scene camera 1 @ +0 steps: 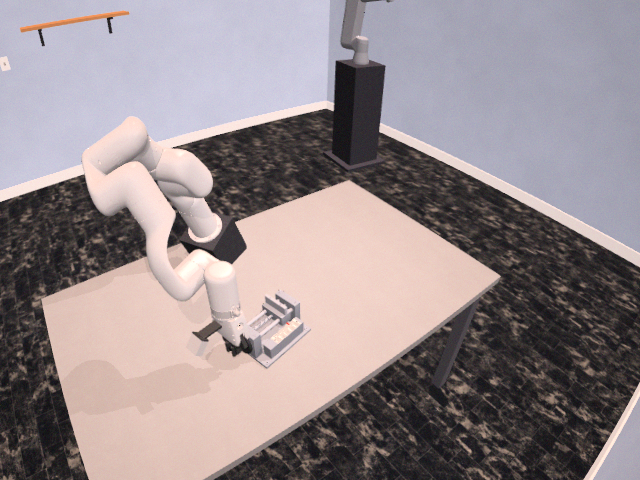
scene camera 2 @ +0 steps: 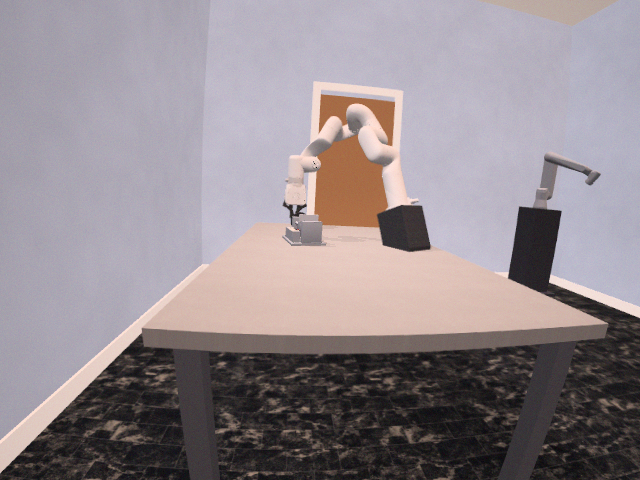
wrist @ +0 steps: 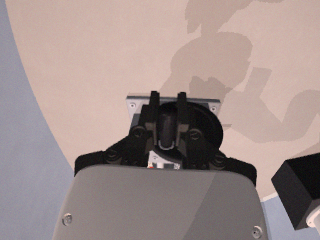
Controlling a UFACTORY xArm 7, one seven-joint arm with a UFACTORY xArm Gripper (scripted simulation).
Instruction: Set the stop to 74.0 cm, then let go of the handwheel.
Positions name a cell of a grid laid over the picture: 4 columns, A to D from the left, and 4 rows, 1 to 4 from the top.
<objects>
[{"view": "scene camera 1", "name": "my gripper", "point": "B3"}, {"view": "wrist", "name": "my gripper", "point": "C2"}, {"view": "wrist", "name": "handwheel knob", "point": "C2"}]
</objects>
